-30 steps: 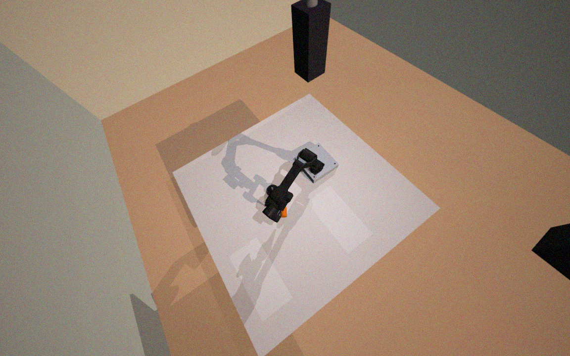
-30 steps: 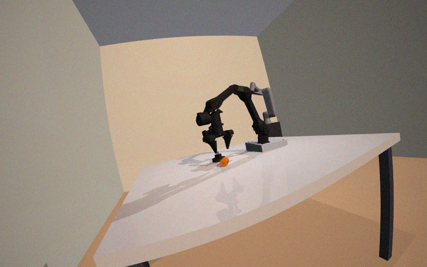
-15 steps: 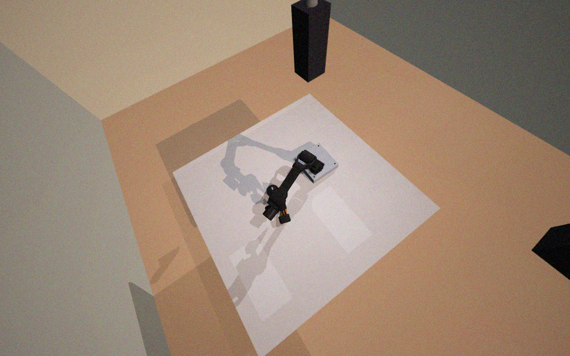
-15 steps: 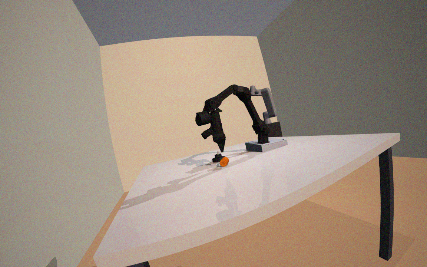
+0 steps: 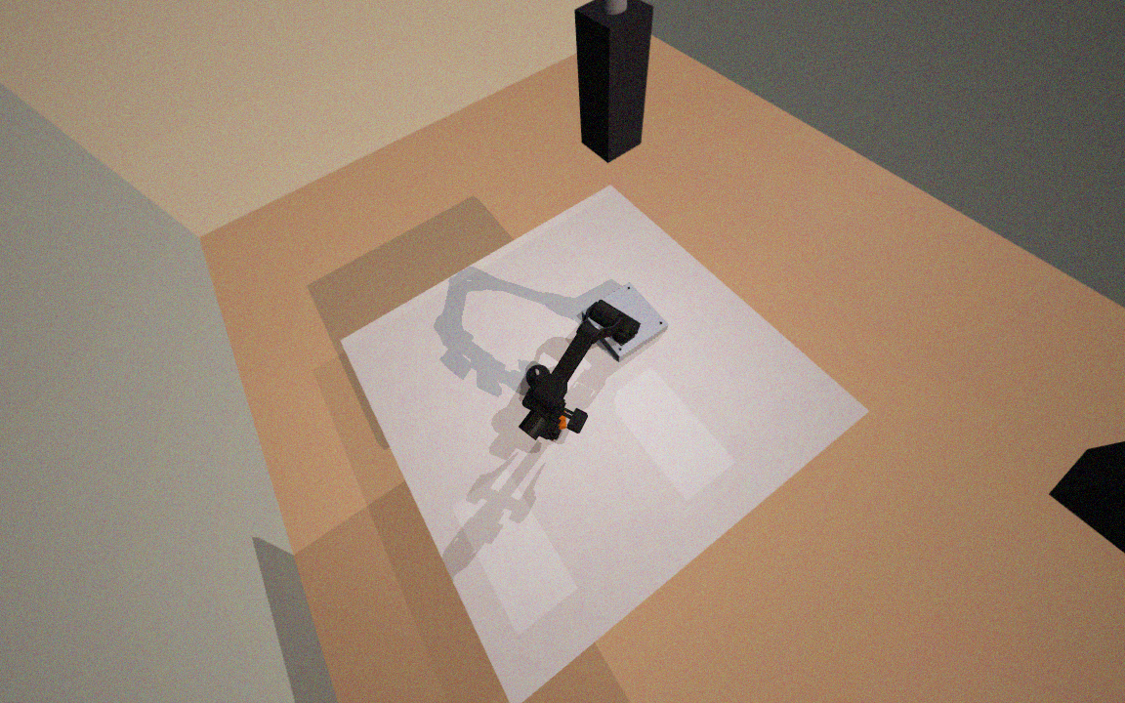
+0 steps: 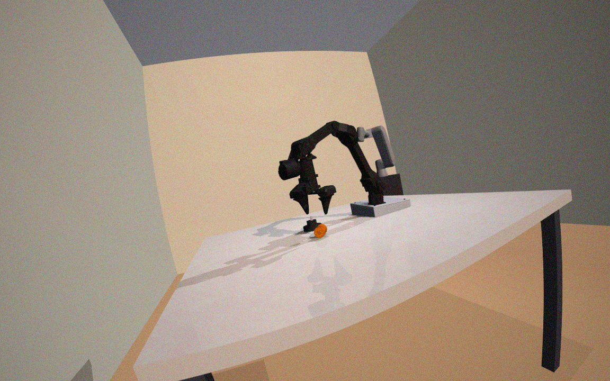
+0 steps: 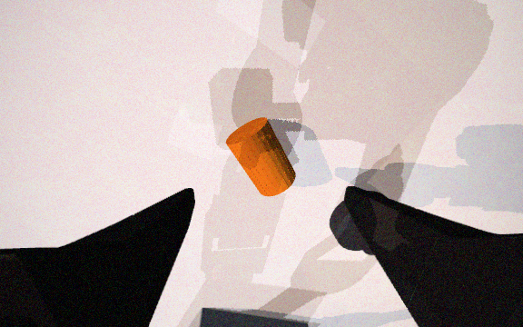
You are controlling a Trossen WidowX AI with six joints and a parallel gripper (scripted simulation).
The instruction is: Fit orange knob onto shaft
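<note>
The orange knob lies 70 mm below my gripper tip. Also, from my gripper tip: dark round pedestal (40 mm behind, 170 mm to the right, 60 mm below).
</note>
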